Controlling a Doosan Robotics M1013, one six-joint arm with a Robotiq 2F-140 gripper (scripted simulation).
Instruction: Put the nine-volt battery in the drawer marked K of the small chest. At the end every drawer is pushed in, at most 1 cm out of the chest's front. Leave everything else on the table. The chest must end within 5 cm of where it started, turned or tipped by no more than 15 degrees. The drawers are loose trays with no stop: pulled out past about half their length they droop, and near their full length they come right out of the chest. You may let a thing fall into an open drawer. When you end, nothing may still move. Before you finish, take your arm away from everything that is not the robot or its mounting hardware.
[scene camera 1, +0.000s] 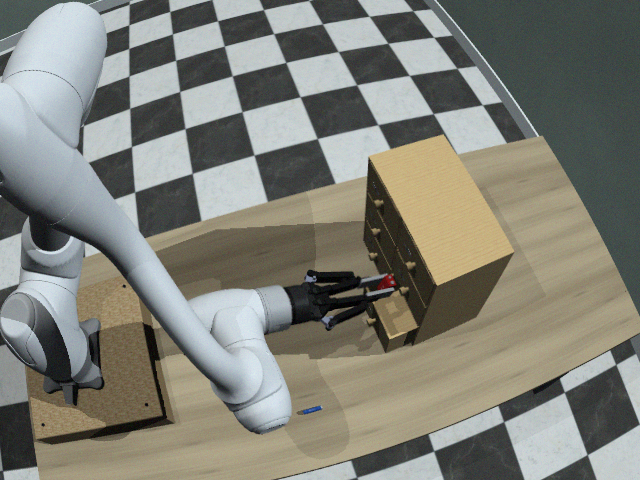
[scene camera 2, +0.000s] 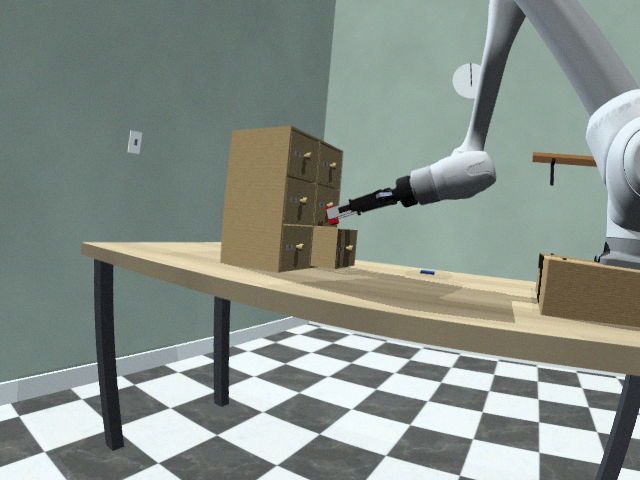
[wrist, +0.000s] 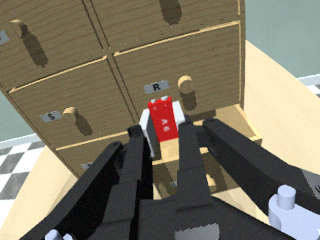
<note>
In view: the gripper (scene camera 1: 388, 285), a red nine-volt battery (wrist: 161, 110) and a small wooden chest (scene camera 1: 465, 250).
The small wooden chest is seen too in scene camera 2 (scene camera 2: 253, 218). The gripper also shows in scene camera 2 (scene camera 2: 330, 214) and in the wrist view (wrist: 163, 116).
</note>
